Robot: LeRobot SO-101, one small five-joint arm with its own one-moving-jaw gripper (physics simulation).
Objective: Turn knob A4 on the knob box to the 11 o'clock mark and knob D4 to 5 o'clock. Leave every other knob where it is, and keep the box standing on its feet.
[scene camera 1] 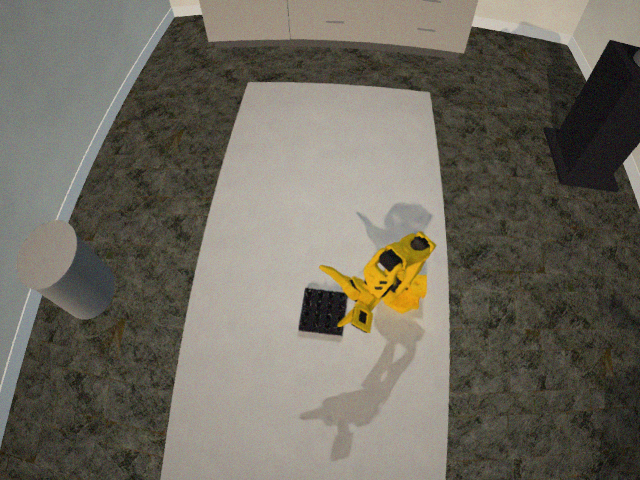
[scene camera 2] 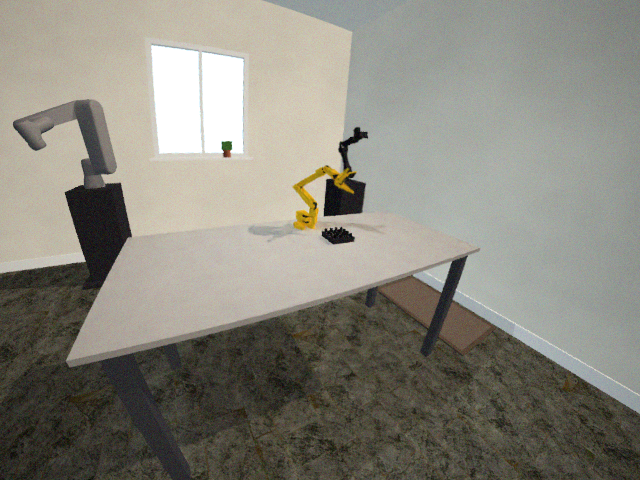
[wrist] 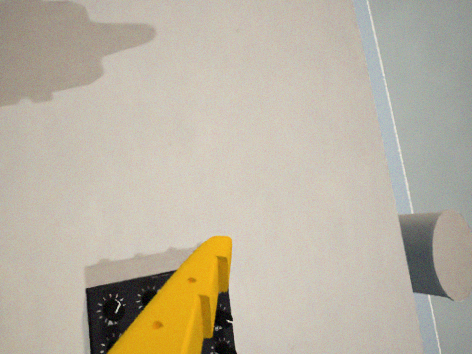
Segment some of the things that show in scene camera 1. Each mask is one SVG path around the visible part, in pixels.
A black knob box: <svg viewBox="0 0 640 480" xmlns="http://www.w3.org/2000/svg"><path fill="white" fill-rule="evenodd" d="M305 288L299 331L342 336L344 326L338 327L337 325L339 321L345 318L347 295L344 292Z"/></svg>
